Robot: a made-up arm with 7 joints.
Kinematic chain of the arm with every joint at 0, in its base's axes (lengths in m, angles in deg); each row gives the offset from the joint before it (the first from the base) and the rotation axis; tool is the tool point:
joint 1: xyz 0 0.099 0 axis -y
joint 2: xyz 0 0.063 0 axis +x
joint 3: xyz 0 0 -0.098 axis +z
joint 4: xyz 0 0 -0.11 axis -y
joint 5: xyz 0 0 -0.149 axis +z
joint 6: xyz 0 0 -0.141 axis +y
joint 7: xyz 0 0 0 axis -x
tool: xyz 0 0 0
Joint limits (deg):
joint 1: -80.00..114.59
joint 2: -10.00..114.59
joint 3: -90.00..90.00
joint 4: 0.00..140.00
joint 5: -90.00..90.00
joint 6: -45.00..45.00
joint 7: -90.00..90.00
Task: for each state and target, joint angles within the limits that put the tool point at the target. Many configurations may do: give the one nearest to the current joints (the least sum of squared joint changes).
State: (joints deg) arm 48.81 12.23 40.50 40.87 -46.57 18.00 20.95
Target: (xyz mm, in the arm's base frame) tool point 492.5 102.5 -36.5
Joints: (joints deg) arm 83.19 -8.90 38.34 5.60 -46.57 18.00 20.95
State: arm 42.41 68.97 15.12 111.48 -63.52 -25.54 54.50
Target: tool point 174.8 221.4 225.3
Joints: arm 71.51 50.56 -7.43 110.64 -63.52 -25.54 54.50
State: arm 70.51 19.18 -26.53 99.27 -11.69 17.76 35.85
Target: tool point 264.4 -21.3 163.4
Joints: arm 76.24 0.96 -40.15 88.65 -11.69 17.76 35.85
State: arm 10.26 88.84 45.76 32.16 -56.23 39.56 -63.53
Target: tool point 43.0 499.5 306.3
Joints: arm 16.86 107.27 52.24 47.04 -56.23 39.56 -63.53
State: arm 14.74 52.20 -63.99 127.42 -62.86 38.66 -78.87
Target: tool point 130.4 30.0 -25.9
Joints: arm 27.08 37.07 -56.06 139.89 -62.86 38.66 -78.87
